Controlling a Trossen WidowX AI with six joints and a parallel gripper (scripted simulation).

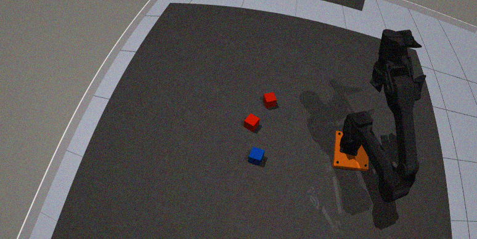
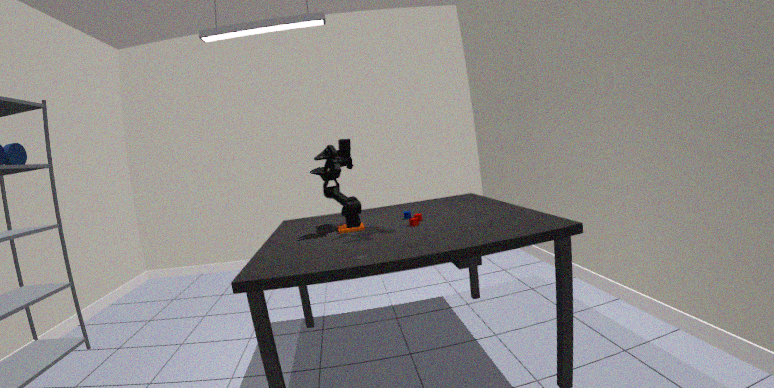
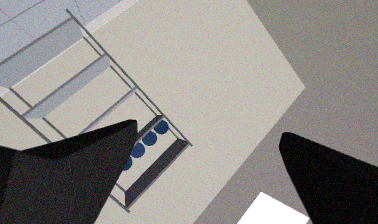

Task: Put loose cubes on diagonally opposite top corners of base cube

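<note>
Right now the blue cube is 410 mm ahead of my gripper tip, 330 mm below it and 250 mm to the left of it. From my gripper tip the other things lie so: red cube 440 mm ahead, 330 mm below, 40 mm to the left.
</note>
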